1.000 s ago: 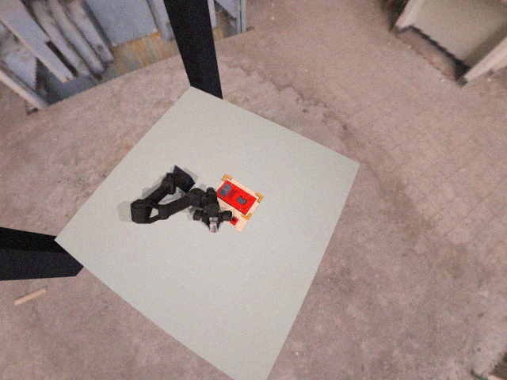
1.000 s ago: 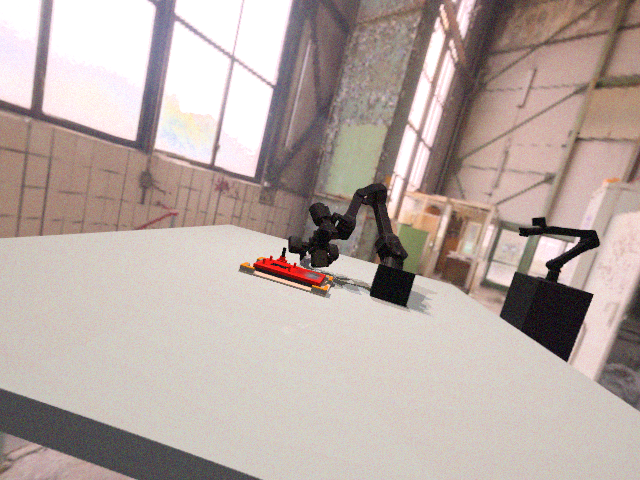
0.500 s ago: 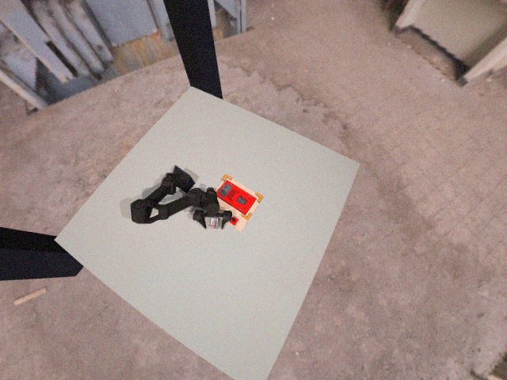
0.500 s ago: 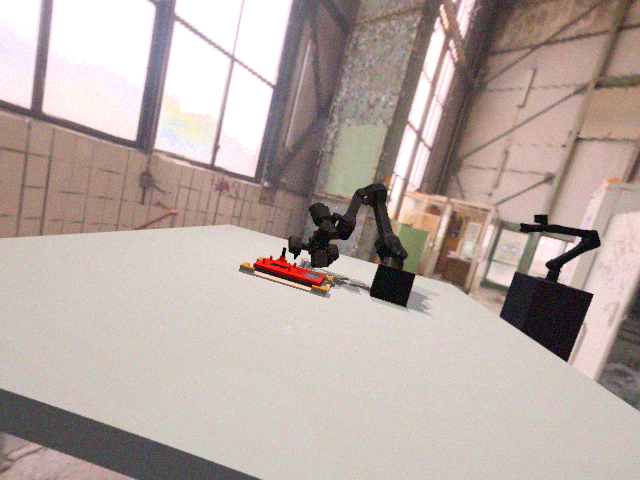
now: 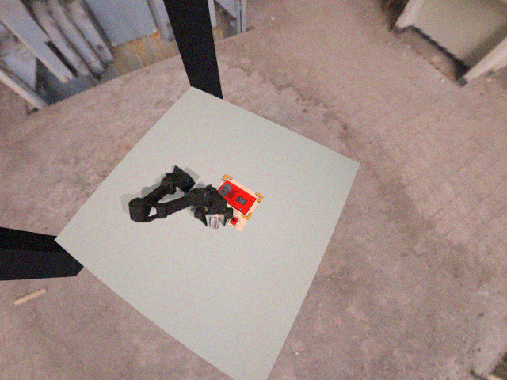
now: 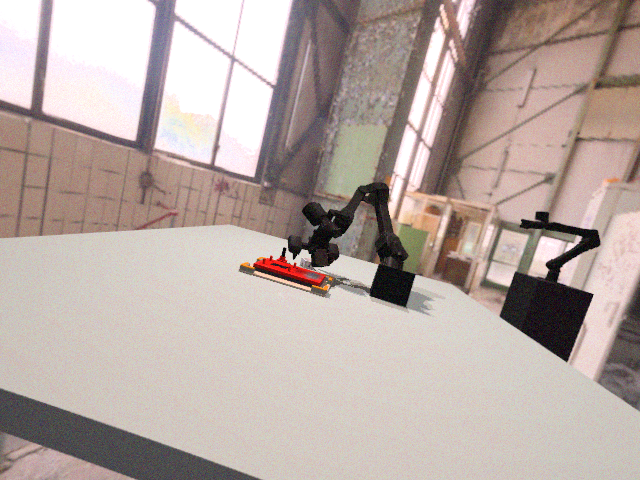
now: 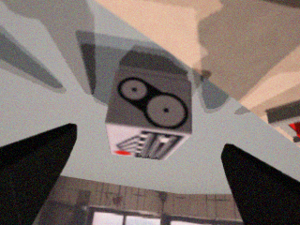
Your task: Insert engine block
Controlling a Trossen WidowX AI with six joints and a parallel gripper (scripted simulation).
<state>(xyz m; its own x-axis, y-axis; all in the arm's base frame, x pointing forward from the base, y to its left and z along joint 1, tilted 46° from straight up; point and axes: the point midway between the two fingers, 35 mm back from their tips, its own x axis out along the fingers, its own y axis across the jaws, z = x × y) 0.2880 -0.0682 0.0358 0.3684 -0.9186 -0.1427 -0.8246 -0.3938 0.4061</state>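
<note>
Right now the engine block is 1 cm behind my gripper tip, 1 cm to the left of it and 1 cm below it.
</note>
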